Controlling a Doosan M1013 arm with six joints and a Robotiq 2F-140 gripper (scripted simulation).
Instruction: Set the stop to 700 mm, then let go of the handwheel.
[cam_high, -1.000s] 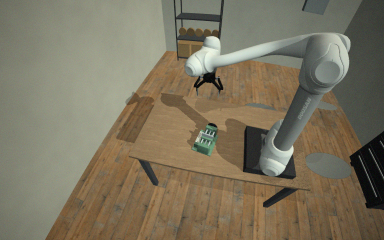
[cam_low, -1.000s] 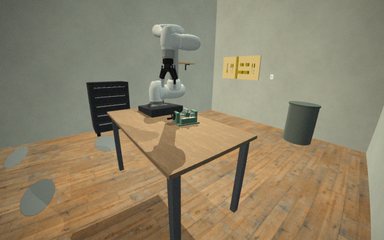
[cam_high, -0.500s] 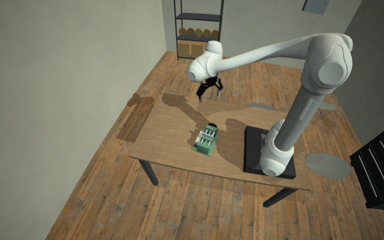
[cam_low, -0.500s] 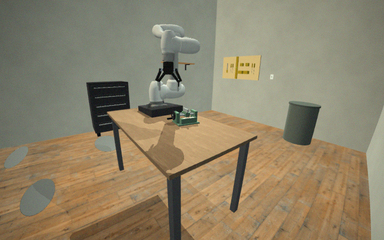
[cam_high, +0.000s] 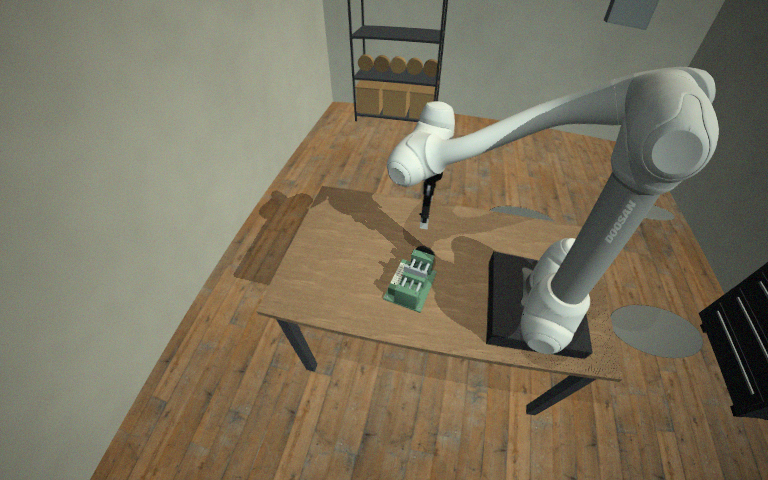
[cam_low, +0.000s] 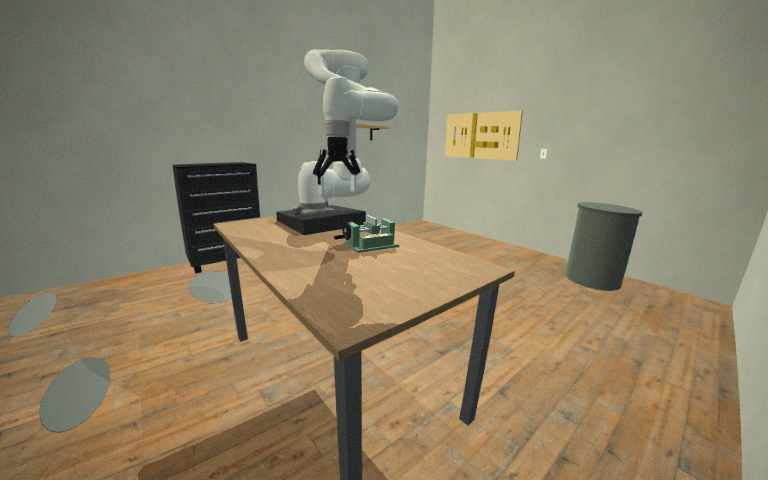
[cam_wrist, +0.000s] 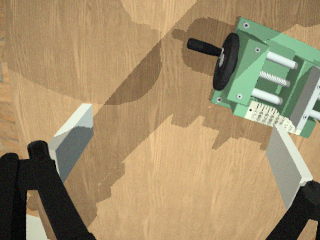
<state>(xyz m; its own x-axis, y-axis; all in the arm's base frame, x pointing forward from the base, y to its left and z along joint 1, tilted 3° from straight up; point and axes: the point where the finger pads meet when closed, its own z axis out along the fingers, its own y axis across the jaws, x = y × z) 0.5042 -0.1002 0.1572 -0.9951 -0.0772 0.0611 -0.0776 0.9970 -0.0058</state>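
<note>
The black crank handle lies 30 mm behind my hand, 20 mm to the left of it and 200 mm below it. Also, from my hand: green stop fixture 170 mm to the left, 160 mm below.
</note>
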